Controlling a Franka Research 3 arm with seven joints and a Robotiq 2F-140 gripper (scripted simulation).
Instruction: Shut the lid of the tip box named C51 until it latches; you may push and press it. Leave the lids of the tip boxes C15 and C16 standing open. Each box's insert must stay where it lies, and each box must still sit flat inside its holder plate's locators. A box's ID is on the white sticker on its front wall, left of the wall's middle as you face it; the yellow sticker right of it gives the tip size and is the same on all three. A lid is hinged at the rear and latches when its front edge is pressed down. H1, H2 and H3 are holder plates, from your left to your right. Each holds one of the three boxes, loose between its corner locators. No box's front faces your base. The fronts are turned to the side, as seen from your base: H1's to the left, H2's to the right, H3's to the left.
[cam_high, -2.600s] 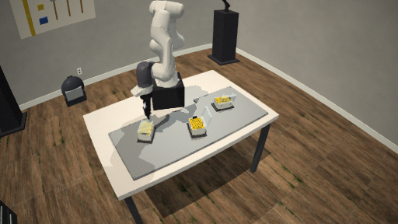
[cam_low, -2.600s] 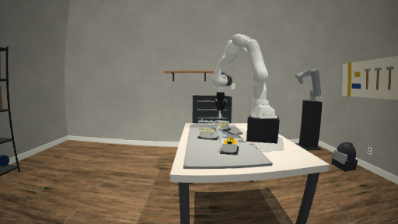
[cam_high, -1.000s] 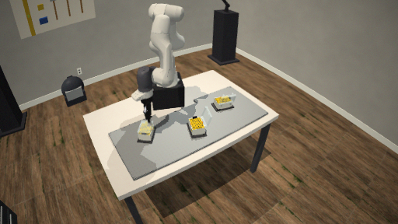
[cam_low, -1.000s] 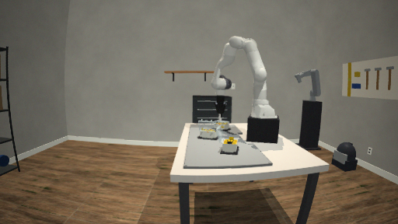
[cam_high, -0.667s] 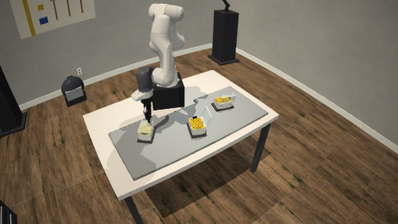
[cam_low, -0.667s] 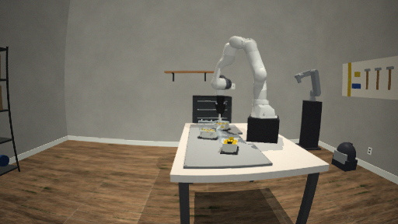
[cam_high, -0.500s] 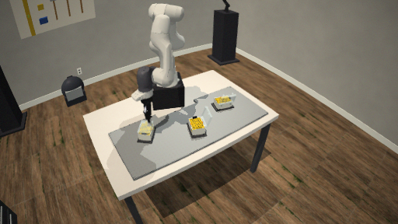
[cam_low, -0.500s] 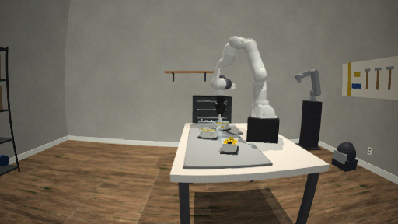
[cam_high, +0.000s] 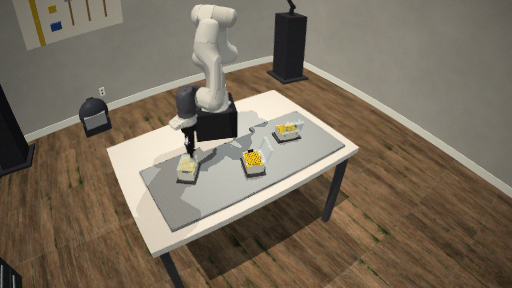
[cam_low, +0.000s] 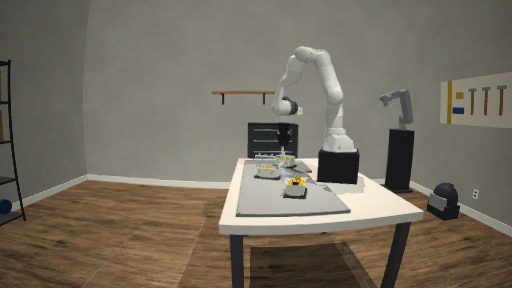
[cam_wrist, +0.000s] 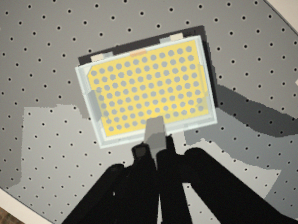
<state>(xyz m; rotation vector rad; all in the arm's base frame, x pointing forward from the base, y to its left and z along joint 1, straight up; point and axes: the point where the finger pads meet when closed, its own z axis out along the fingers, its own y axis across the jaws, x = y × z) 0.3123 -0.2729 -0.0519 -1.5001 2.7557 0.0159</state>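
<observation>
Now: the clear lid 50 mm below my hand, 30 mm to the right of it and 20 mm behind it.
</observation>
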